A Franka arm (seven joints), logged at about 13 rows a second.
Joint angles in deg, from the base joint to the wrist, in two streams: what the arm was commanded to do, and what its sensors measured. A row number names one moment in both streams.
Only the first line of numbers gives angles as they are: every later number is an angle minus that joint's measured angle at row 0.
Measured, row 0:
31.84 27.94 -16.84 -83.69 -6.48 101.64 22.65
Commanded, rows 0 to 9:
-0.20 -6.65 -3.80 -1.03 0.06 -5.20 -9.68
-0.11 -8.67 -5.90 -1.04 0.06 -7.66 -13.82
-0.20 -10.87 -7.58 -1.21 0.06 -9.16 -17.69
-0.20 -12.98 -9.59 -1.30 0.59 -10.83 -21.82
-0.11 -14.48 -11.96 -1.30 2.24 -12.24 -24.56
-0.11 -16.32 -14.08 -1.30 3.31 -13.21 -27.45
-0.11 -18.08 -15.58 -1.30 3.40 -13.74 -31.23
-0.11 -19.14 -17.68 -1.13 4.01 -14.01 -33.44
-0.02 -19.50 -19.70 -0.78 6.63 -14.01 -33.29
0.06 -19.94 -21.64 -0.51 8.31 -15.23 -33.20
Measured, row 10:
-0.73 -18.19 -18.90 0.27 5.14 -14.01 -32.36
